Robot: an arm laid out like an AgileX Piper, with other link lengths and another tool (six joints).
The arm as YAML. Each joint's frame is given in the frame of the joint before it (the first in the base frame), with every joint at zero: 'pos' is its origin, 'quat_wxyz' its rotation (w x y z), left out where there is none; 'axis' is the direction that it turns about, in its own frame. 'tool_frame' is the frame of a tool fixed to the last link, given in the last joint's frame.
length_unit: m
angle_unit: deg
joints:
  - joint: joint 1
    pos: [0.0, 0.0, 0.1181]
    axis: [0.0, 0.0, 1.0]
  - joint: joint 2
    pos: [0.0, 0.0, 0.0]
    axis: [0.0, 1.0, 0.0]
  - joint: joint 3
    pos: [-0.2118, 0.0, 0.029]
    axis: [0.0, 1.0, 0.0]
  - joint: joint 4
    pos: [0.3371, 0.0, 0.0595]
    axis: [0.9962, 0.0, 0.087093]
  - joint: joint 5
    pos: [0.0, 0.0, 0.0]
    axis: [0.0, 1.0, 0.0]
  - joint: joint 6
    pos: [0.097, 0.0, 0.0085]
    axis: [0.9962, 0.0, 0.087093]
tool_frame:
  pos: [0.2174, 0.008, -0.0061]
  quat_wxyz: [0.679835, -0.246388, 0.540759, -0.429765]
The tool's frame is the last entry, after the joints.
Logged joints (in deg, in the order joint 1, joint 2, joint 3, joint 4, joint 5, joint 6), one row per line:
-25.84, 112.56, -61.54, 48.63, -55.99, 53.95
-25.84, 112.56, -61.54, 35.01, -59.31, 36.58
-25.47, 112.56, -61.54, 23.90, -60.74, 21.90
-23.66, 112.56, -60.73, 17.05, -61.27, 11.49
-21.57, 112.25, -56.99, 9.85, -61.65, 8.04
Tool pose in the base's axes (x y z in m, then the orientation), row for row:
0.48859, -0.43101, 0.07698, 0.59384, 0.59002, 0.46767, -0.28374
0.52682, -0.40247, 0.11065, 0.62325, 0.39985, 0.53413, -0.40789
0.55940, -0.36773, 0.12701, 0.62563, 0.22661, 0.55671, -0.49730
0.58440, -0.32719, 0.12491, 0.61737, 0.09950, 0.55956, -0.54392
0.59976, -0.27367, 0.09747, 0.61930, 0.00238, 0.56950, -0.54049
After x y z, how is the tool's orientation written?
As a quaternion, w x y z.
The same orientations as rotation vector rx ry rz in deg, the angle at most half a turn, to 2 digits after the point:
78.57, 62.28, -37.78
52.61, 70.28, -53.67
29.79, 73.18, -65.37
13.12, 73.80, -71.74
0.31, 75.05, -71.23

